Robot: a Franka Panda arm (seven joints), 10 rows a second.
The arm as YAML. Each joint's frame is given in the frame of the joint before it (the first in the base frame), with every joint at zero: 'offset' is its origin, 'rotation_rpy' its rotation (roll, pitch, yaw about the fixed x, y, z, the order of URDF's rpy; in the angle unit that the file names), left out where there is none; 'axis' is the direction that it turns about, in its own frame. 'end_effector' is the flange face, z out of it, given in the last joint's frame.
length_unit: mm
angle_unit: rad
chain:
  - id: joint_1
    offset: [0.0, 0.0, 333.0]
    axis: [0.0, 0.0, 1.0]
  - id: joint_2
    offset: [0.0, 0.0, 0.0]
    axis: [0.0, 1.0, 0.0]
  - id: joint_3
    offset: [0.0, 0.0, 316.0]
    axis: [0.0, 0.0, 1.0]
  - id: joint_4
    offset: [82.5, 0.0, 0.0]
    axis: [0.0, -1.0, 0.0]
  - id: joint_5
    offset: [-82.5, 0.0, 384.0]
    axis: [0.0, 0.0, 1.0]
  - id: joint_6
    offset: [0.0, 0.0, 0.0]
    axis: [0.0, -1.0, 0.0]
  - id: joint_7
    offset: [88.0, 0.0, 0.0]
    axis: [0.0, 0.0, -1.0]
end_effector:
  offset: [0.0, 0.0, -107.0]
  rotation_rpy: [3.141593, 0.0, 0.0]
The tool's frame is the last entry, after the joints.
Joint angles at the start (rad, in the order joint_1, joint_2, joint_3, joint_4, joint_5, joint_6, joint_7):
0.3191 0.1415 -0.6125 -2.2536 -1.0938 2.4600 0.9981
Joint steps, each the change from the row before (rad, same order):
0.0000 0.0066 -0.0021 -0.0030 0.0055 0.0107 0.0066
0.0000 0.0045 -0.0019 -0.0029 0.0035 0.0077 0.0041
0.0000 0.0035 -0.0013 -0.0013 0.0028 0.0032 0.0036
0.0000 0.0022 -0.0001 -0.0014 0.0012 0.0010 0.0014
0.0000 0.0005 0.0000 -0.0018 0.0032 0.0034 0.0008
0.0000 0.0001 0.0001 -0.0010 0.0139 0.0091 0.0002
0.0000 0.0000 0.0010 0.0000 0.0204 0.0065 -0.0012
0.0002 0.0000 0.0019 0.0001 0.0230 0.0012 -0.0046
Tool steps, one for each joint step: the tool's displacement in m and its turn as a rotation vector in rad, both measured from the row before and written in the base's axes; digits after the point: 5 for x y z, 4 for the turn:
-0.00050 0.00021 -0.00372 0.0083 -0.0030 -0.0040
-0.00067 -0.00001 -0.00285 0.0058 -0.0012 -0.0026
-0.00042 -0.00028 -0.00191 0.0030 -0.0005 -0.0040
-0.00043 0.00012 -0.00151 0.0012 0.0016 -0.0015
-0.00031 0.00046 -0.00084 0.0042 -0.0012 -0.0009
0.00045 0.00104 -0.00008 0.0136 -0.0081 -0.0045
0.00073 0.00113 0.00029 0.0160 -0.0084 -0.0089
0.00051 0.00111 0.00010 0.0147 -0.0037 -0.0105

